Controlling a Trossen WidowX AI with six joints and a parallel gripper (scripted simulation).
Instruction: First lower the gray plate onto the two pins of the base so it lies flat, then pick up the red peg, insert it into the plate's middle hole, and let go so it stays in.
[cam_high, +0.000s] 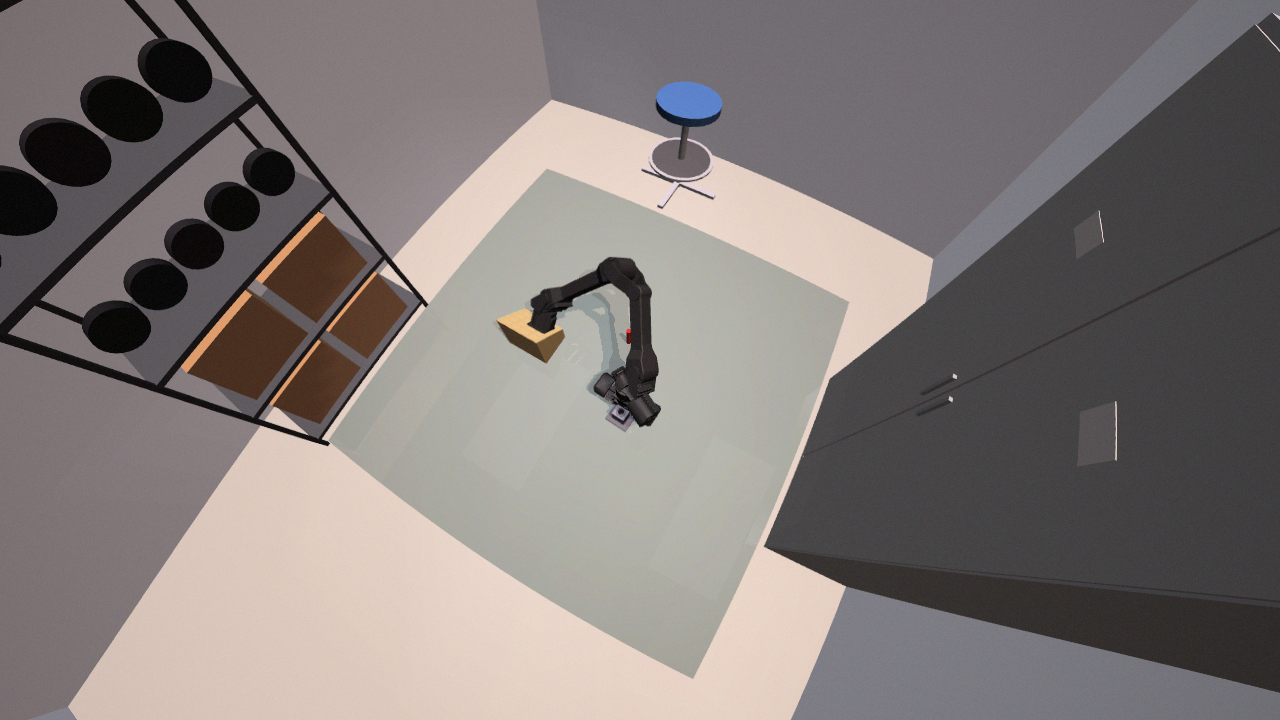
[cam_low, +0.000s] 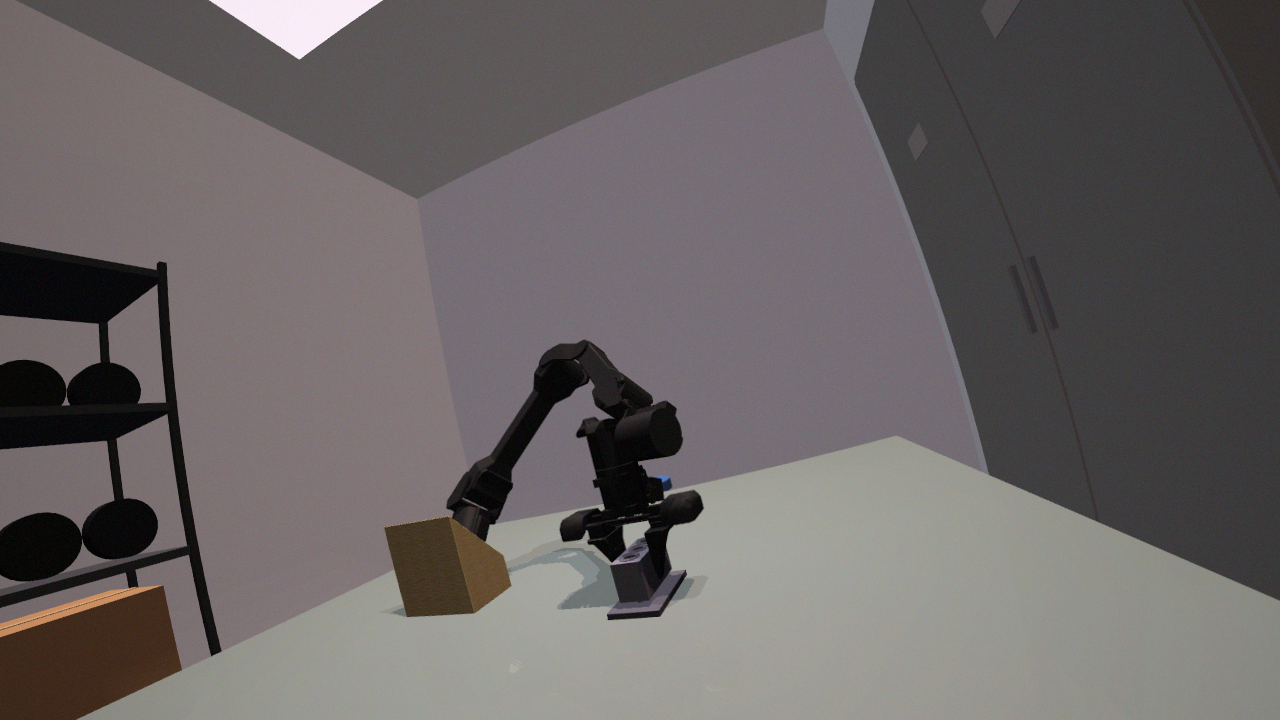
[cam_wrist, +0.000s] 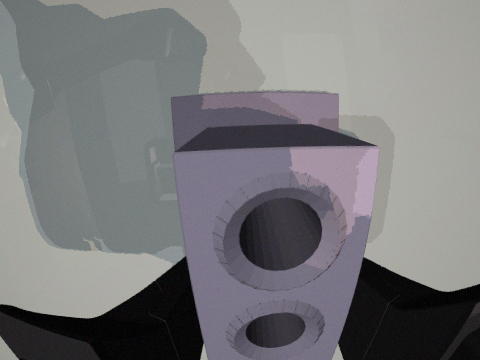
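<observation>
Now: the gray plate 30 mm above my gripper tip. Round my gripper tip: red peg: 190 mm to the left, 110 mm behind, 20 mm above.
</observation>
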